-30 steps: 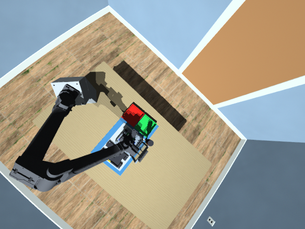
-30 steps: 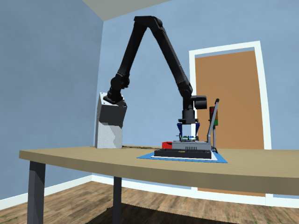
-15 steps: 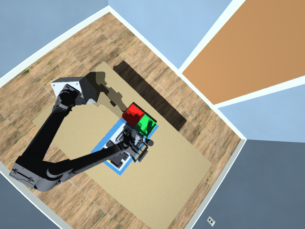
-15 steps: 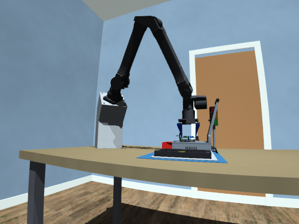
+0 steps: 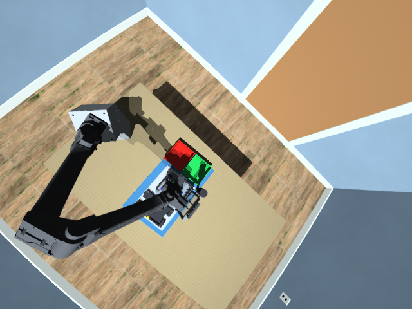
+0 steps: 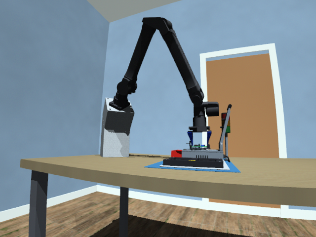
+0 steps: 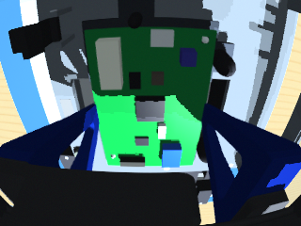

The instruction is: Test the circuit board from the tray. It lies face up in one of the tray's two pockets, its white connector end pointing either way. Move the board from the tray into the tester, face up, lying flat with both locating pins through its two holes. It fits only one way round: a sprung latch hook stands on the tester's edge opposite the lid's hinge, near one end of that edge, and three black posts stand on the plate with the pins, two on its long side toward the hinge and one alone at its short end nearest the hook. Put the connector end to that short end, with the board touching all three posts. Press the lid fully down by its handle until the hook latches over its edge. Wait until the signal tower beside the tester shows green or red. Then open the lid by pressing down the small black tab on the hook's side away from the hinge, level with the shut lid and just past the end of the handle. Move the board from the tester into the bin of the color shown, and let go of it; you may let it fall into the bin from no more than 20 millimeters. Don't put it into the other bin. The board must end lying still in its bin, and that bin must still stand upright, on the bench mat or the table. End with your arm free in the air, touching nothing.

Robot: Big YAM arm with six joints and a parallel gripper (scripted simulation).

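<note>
Right now the green circuit board is right at my hand. Round my hand: black latch hook 5 cm behind, 7 cm to the left, 1 cm above; tester plate 1 cm ahead, 1 cm to the left, 1 cm below; tester lid 12 cm ahead, 2 cm to the right, 10 cm above.
</note>
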